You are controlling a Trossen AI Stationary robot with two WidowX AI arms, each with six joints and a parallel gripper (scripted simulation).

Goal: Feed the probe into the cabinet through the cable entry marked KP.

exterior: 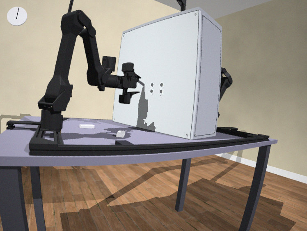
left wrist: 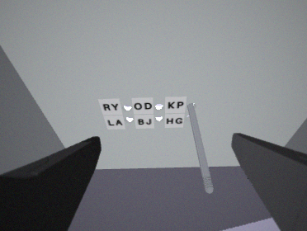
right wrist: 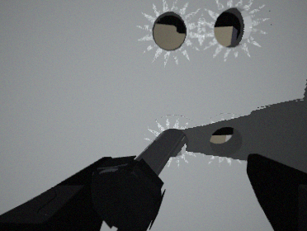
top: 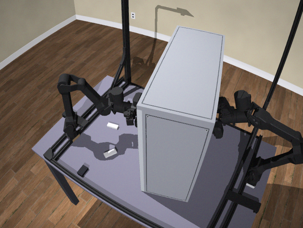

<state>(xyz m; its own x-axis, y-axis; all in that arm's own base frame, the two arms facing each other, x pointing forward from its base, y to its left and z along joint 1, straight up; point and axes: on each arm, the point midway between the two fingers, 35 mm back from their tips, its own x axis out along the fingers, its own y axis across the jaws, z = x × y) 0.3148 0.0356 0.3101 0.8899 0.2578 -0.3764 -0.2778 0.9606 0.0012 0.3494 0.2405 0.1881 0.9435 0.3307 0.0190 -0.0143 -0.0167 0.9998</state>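
Right now my right hand is 10 cm to the right of the probe and 1 cm above it. Round my right hand: black block (30 cm ahead, 25 cm to the right, 20 cm below).
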